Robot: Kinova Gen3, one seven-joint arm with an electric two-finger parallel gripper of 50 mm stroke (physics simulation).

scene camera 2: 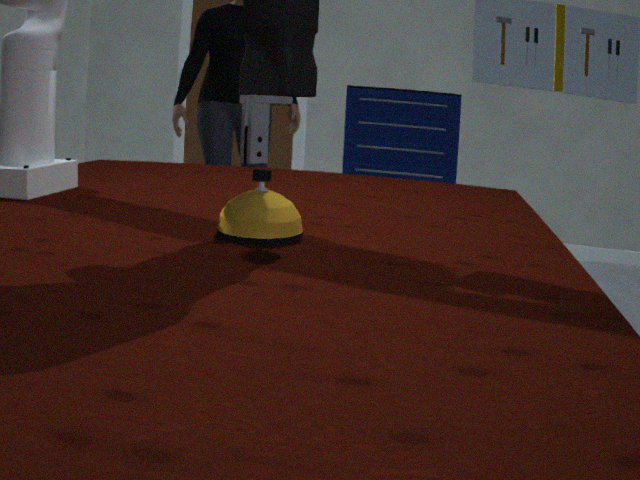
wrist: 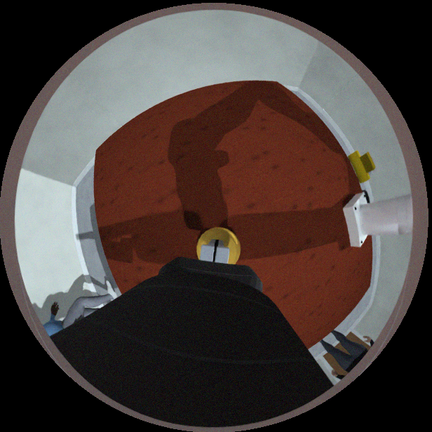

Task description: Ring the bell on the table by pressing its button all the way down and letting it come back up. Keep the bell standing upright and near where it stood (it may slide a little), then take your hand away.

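Frame: origin at the arm's base, x left, y back, z up, level; metres.
Where they show: gripper, fingertip midpoint: [scene camera 2: 253, 162]; arm's base, link origin: [scene camera 2: 26, 162].
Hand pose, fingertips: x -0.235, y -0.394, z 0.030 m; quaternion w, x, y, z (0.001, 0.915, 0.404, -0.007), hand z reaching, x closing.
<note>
Each offset is from my fingertips to the top centre of the thing. Level surfaces: height alone.
The bell has a yellow dome {dx +0.012, dy -0.007, dz -0.008 m} [scene camera 2: 260, 217] [wrist: 232, 242] on a dark base and stands upright on the red-brown table {dz -0.074 m} [scene camera 2: 310, 403] [wrist: 270, 190]. Its black button {dx +0.012, dy -0.007, dz -0.008 m} [scene camera 2: 262, 175] sits raised on a thin pale stem above the dome. My gripper [scene camera 2: 256, 163] [wrist: 215, 247] is shut with nothing between the fingers. It points down, and in the scene view its fingertips show a little above the button, slightly to the left. In the wrist view the fingertips cover the middle of the dome and hide the button.
The white arm base [scene camera 2: 49, 178] [wrist: 354, 220] stands on the table at the left in the scene view. A person [scene camera 2: 219, 72] and a blue drawer cabinet [scene camera 2: 402, 136] are beyond the table's far edge. A yellow object [wrist: 361, 166] shows beyond the table in the wrist view.
</note>
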